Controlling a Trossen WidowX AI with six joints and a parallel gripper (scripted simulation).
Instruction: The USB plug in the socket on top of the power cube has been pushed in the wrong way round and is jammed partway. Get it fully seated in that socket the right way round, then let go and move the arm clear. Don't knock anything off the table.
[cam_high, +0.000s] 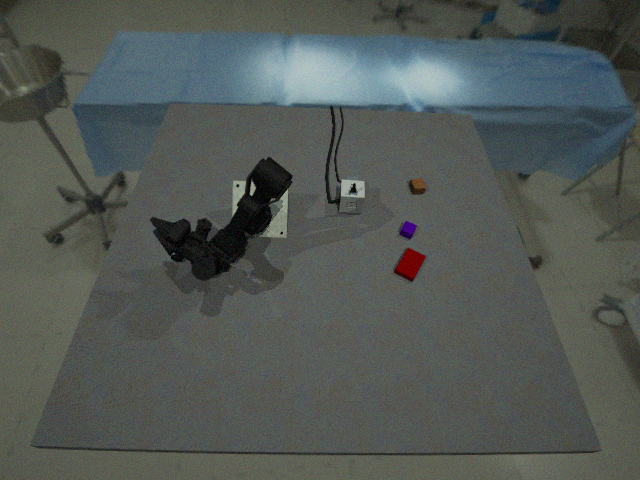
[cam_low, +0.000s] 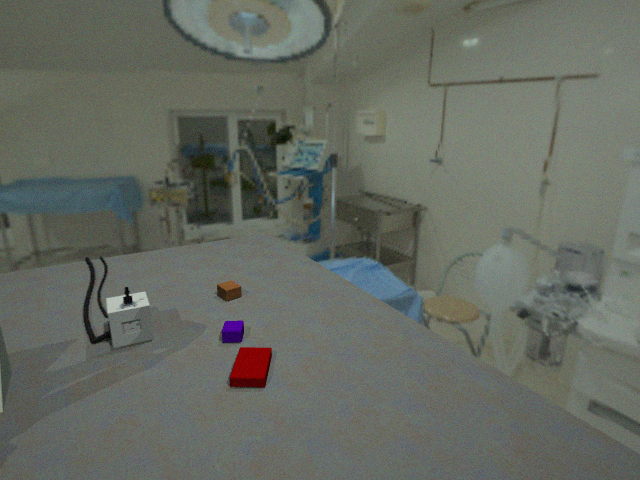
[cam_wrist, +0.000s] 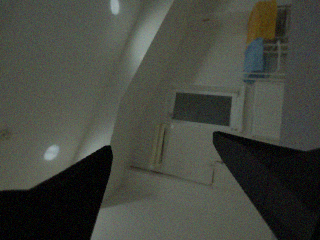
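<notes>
My gripper tip is 570 mm short of the dark USB plug, 160 mm to the right of it and 80 mm above it. Round my gripper tip: red block 710 mm ahead, 80 mm to the right, 160 mm below; purple cube 740 mm ahead, 50 mm to the left, 160 mm below; USB socket 570 mm ahead, 160 mm to the left, 100 mm below.
</notes>
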